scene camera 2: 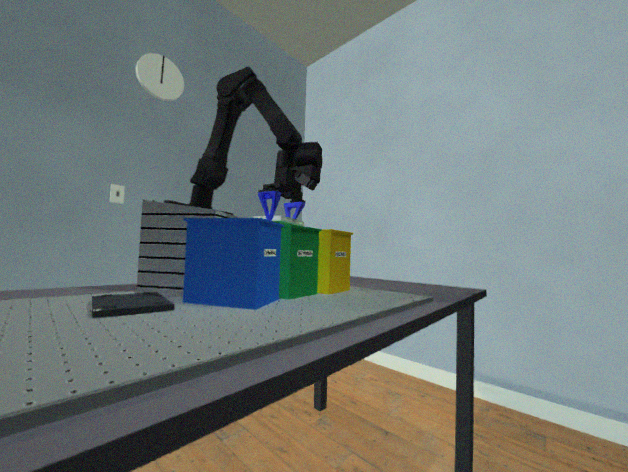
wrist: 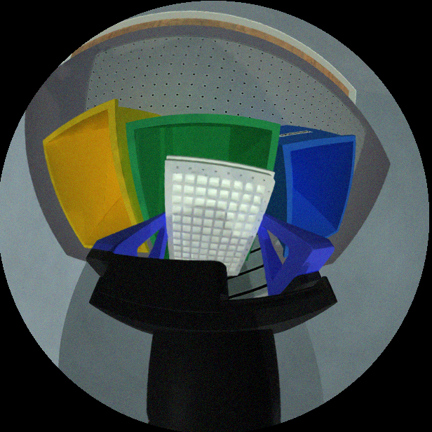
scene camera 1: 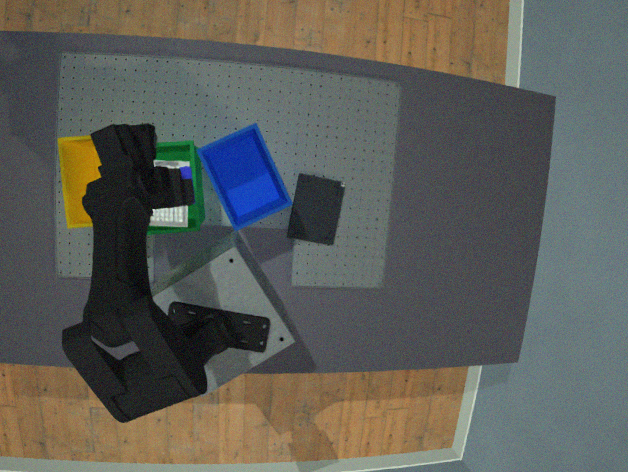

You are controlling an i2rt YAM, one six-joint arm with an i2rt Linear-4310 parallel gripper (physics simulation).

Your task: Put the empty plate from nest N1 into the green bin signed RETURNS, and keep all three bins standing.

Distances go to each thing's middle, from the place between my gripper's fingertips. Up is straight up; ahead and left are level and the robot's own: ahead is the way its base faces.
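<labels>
The yellow bin (scene camera 1: 79, 161) is 15 cm to the left of my hand, 1 cm behind it and 10 cm below it. There's a white plate (scene camera 1: 176, 216) too, and that's 1 cm behind my hand and 1 cm above it. The blue bin (scene camera 2: 232, 262) sits 15 cm to the right of my hand, 5 cm ahead of it and 10 cm below it, while the green bin (scene camera 2: 299, 245) is 10 cm below my hand and 1 cm to the left of it.
</labels>
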